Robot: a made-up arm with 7 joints.
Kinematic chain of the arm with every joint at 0, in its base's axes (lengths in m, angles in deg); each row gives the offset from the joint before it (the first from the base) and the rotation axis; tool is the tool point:
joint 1: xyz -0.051 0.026 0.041 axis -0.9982 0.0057 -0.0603
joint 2: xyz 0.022 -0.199 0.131 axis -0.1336 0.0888 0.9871
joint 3: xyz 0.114 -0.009 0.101 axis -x
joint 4: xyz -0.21 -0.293 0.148 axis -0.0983 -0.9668 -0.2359
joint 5: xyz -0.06 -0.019 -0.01 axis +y
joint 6: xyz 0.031 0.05 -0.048 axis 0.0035 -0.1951 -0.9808
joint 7: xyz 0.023 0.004 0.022 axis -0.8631 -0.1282 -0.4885
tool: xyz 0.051 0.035 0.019
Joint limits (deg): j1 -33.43..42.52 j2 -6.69..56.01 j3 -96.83..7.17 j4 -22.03..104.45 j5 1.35..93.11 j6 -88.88..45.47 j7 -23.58..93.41
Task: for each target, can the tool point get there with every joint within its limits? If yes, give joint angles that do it. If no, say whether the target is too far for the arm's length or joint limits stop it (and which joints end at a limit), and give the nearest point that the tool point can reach.
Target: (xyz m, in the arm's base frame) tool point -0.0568 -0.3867 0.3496
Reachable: yes | joints 13.99 11.34 -18.58 4.39 44.45 13.51 45.98
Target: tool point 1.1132 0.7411 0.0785
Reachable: no: too far | nearest point 0.2321 0.0821 0.5231 | short by 1.187 m
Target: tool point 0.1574 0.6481 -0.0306
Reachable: no: joint limits stop it (at a limit: joint 1, joint 2, joint 3, joint 4) | nearest point 0.1686 0.0947 0.4938 | short by 0.762 m
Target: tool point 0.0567 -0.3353 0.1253
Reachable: yes | joints -0.92 49.40 -76.17 22.05 12.94 -30.42 -4.13
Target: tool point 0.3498 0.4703 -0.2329
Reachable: no: joint limits stop it (at a limit: joint 1, joint 2, joint 3, joint 4) | nearest point 0.0637 -0.1189 -0.1562 | short by 0.659 m
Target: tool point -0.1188 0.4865 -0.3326
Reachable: no: joint limits stop it (at a limit: joint 1, joint 2, joint 3, joint 5, joint 6, joint 7) | nearest point -0.1099 -0.0763 -0.1367 | short by 0.596 m
